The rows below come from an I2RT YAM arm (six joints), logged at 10 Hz.
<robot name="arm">
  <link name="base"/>
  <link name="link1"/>
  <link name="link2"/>
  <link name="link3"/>
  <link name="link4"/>
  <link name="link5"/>
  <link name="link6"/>
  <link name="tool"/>
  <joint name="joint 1" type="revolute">
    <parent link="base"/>
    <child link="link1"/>
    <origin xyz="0 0 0.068" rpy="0 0 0"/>
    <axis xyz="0 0 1"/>
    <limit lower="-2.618" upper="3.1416"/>
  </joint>
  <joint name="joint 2" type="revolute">
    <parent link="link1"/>
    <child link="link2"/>
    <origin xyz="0.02 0.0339 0.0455" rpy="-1.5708 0 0"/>
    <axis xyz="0 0 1"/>
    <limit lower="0" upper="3.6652"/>
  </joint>
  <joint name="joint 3" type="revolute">
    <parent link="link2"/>
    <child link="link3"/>
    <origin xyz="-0.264 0 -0.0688" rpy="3.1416 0 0"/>
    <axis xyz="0 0 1"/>
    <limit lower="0" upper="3.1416"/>
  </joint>
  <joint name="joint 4" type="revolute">
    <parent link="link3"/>
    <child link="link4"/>
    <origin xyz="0.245 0.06 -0.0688" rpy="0 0 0"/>
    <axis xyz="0 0 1"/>
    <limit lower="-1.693" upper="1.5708"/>
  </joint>
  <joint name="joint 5" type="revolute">
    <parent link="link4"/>
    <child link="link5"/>
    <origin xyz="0.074 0.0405 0.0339" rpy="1.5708 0 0"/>
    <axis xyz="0 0 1"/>
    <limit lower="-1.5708" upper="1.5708"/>
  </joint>
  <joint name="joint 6" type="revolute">
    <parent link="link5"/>
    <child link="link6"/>
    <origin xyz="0.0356 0 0.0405" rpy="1.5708 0 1.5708"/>
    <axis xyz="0 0 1"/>
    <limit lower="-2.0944" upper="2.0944"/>
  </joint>
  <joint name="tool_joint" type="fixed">
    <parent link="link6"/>
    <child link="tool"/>
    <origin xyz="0 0 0" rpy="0 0 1.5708"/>
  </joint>
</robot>
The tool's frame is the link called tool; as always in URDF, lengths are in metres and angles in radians.
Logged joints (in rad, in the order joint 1, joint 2, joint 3, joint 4, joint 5, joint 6), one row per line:
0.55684, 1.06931, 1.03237, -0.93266, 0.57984, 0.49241
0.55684, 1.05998, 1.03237, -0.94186, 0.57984, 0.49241
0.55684, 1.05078, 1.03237, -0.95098, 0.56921, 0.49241
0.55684, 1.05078, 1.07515, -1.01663, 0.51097, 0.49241
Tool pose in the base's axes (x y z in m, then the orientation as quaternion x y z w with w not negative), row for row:
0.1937, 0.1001, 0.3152, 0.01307, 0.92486, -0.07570, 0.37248
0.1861, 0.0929, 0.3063, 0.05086, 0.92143, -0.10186, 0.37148
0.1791, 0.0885, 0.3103, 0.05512, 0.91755, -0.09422, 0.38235
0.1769, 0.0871, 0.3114, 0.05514, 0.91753, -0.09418, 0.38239
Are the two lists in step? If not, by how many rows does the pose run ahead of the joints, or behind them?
The pose runs 2 rows behind the joints: the pose in row i belongs to the joints in row i - 2.
